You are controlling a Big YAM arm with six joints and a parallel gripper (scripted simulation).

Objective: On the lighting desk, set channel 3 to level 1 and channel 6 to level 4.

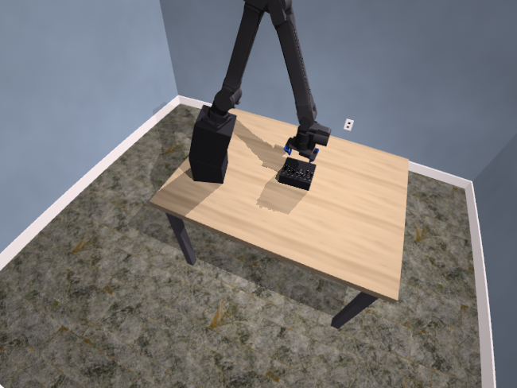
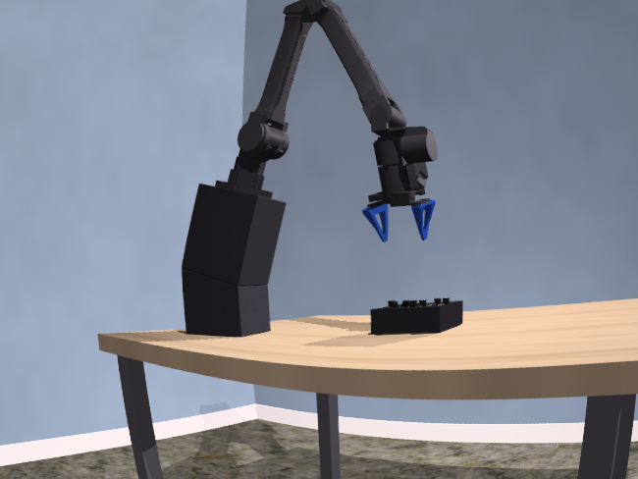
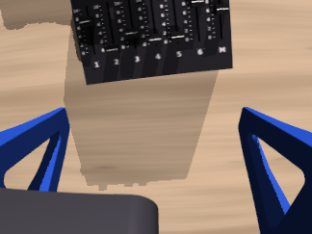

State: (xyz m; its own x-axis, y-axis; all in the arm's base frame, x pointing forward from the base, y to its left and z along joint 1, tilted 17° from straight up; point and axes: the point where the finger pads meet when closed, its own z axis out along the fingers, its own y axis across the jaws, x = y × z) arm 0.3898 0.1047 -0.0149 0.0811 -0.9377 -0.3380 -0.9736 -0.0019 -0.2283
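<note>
The channel 3 fader cap is 130 mm below my hand, 40 mm to the left of it and 30 mm behind it. From my hand the other things lie so: channel 5 fader cap (130 mm below, 40 mm to the left, 20 mm ahead); then channel 4 fader cap (130 mm below, 30 mm to the left); then channel 2 fader cap (130 mm below, 50 mm behind, 20 mm to the left).
</note>
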